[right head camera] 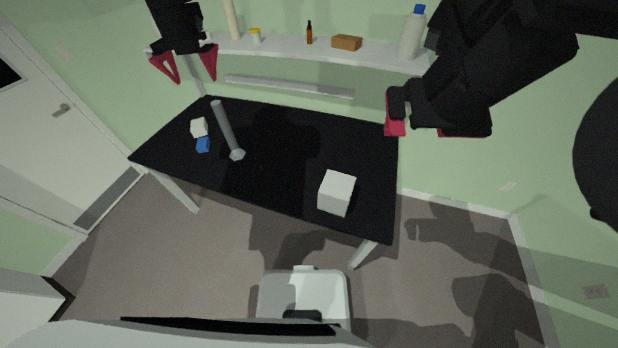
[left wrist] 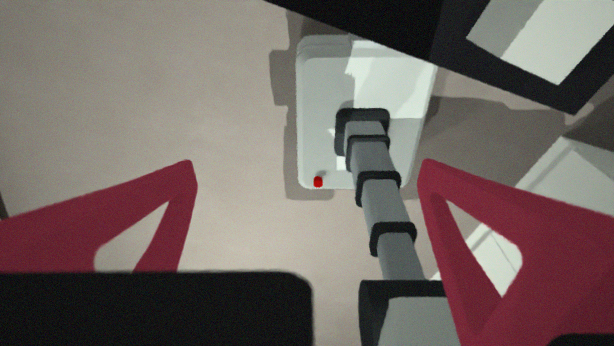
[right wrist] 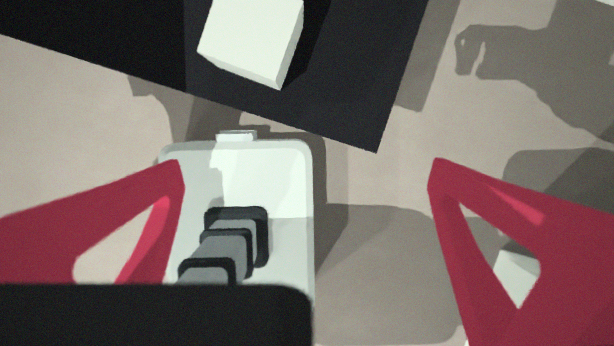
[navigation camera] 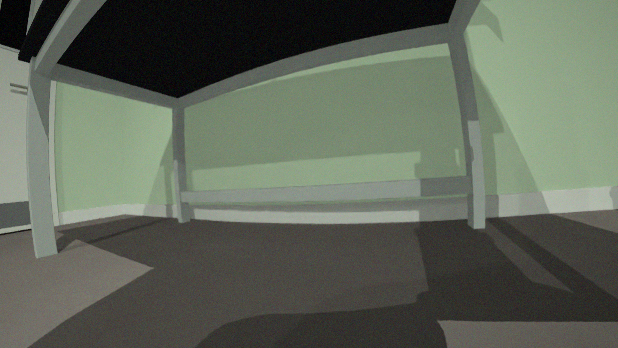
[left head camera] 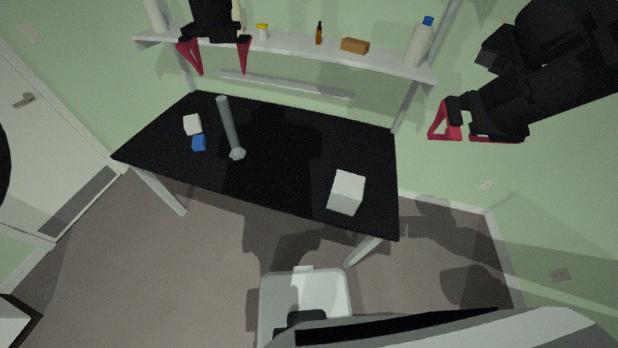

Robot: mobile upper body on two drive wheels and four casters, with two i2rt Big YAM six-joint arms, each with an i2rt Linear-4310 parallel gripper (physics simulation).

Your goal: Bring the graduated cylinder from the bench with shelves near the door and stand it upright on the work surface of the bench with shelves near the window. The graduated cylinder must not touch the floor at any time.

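Places are measured from the left arm's base along level axes (x ahead, y right, z down), in metres.
Where they show: left gripper, fingertip midpoint: (right head camera: 196, 82) (left wrist: 307, 172) (left head camera: 223, 74); right gripper, fingertip midpoint: (right head camera: 412, 132) (right wrist: 306, 172) (left head camera: 449, 137).
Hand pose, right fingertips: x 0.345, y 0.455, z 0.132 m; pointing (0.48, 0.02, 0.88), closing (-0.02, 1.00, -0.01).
Each offset is from my right fingertips to the centre of the thing. Level surfaces: height alone.
The grey graduated cylinder {dz +0.355, dx +0.458, dy -0.577 m} (left head camera: 229, 122) (right head camera: 225, 125) stands upright on its hexagonal base on the black work surface of the bench with shelves {dz +0.516 m} (left head camera: 280, 185) (right head camera: 280, 190), near a door. My left gripper (left head camera: 223, 74) (right head camera: 197, 81) (left wrist: 307, 172) is open and empty; it hangs high in front of the shelf, above and apart from the cylinder. My right gripper (left head camera: 465, 139) (right head camera: 422, 135) (right wrist: 306, 172) is open and empty, off to the right of the bench and far from the cylinder. The bench near the window does not show.
A white cube {dz +0.487, dx +0.684, dy -0.883 m} (left head camera: 192, 124) and a blue cube {dz +0.496, dx +0.528, dy -0.799 m} (left head camera: 198, 143) lie left of the cylinder; a larger white box {dz +0.451, dx +0.164, dy -0.073 m} (left head camera: 346, 192) lies at the right. Bottles and a brown box {dz +0.039, dx +0.661, dy -0.016 m} (left head camera: 355, 46) stand on the shelf {dz +0.059 m} (left head camera: 295, 49). The door (left head camera: 45, 150) is at the left. Bench legs (navigation camera: 42, 175) (navigation camera: 475, 175) flank the navigation view.
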